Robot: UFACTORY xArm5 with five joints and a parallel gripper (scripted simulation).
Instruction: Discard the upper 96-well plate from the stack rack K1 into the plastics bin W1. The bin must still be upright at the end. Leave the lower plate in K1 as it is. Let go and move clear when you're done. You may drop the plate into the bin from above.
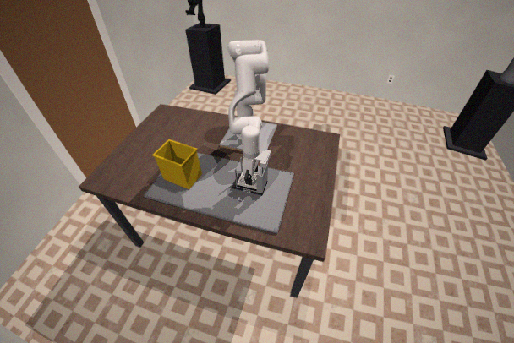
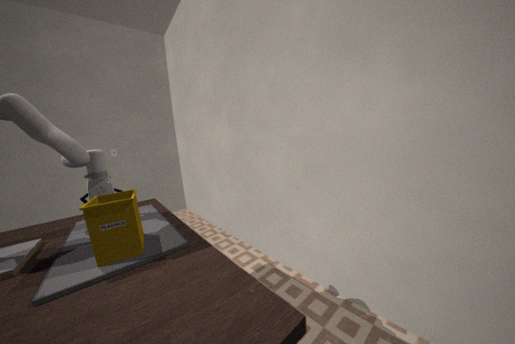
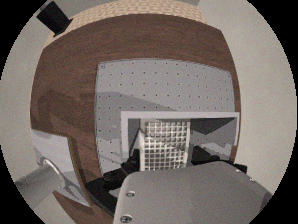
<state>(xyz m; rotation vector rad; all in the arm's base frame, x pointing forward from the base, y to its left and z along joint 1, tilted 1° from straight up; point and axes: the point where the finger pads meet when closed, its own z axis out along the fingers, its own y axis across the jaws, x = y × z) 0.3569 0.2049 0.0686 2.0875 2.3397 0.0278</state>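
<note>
Right now the white 96-well plate is 30 mm below my hand. The rest, counted from my hand: yellow plastics bin W1: 90 mm ahead, 370 mm to the right, 20 mm above.
</note>
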